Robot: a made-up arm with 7 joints.
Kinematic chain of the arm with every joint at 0, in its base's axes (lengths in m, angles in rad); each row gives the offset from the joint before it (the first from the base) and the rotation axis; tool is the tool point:
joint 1: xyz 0 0 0.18 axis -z
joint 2: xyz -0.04 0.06 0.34 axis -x
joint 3: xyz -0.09 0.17 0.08 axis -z
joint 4: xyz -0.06 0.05 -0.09 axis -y
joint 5: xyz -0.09 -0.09 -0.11 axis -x
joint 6: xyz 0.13 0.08 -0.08 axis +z
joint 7: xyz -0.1 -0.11 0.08 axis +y
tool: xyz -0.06 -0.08 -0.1
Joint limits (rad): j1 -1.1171..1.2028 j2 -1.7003..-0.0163 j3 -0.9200..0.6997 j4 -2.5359..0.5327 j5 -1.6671..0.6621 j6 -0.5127..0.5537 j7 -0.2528..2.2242
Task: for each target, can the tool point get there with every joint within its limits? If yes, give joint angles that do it. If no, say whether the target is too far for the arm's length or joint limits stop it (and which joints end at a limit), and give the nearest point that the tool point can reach.
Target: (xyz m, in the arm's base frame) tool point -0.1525 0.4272 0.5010
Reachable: yes | joints 0.9496 -0.4655 -0.2771 -0.4938 -1.2484 -0.2791 0.8358
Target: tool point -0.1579 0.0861 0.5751
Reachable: yes | joints 0.6468 -0.8764 -0.3518 -1.2949 -0.0357 0.0117 2.0328
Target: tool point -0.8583 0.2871 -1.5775
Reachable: no: too far | nearest point -0.3754 0.1256 0.2158 | short by 1.864 m
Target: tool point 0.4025 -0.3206 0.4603
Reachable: no: joint limits stop it (at a limit: joint 1, joint 2, joint 3, joint 4) | nearest point 0.1353 -0.2263 0.5236 | short by 0.290 m
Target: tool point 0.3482 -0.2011 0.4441
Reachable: no: joint limits stop it (at a limit: joint 1, joint 2, joint 3, joint 4) | nearest point 0.1415 -0.1812 0.5095 | short by 0.218 m
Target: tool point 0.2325 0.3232 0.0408
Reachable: no: joint limits stop it (at a limit: joint 1, joint 2, joint 3, joint 5, joint 6) | nearest point 0.1965 0.3076 0.2105 | short by 0.174 m
